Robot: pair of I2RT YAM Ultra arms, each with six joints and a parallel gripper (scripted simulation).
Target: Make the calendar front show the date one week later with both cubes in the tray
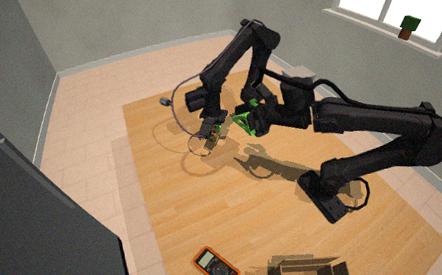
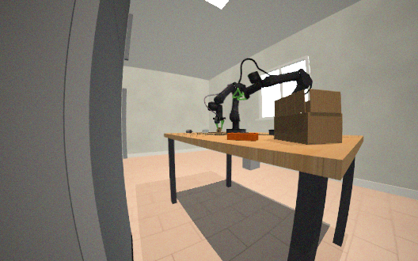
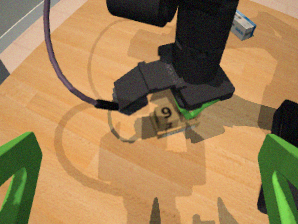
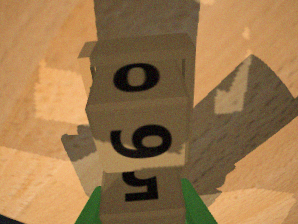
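Right now the calendar tray is 4 cm below my right hand, 1 cm to the left of it and 1 cm ahead of it. From my right hand the other things lie so: orange multimeter: 48 cm to the left, 24 cm ahead, 3 cm below; small dark object: 34 cm to the right, 12 cm ahead, 3 cm below.
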